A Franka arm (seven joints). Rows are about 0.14 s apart.
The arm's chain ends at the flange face. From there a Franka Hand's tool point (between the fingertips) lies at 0.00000 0.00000 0.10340 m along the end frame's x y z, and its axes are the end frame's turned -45 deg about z.
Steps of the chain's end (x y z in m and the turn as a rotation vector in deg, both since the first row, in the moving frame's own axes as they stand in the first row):
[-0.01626 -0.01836 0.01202 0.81 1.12 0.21]
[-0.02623 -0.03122 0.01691 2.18 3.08 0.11]
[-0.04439 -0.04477 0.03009 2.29 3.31 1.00]
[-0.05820 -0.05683 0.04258 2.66 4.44 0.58]
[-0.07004 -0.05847 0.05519 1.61 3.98 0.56]
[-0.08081 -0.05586 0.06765 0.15 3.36 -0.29]
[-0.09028 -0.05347 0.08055 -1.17 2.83 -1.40]
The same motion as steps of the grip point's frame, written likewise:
[0.00395 -0.02408 0.01199 -0.22 1.36 0.21]
[0.01023 -0.03947 0.01669 -0.64 3.72 0.11]
[0.00740 -0.06168 0.02983 -0.72 3.96 1.00]
[0.00807 -0.07902 0.04216 -1.26 5.02 0.58]
[-0.00107 -0.08781 0.05490 -1.68 3.95 0.56]
[-0.01316 -0.09256 0.06747 -2.27 2.48 -0.29]
[-0.02385 -0.09657 0.08040 -2.83 1.17 -1.40]

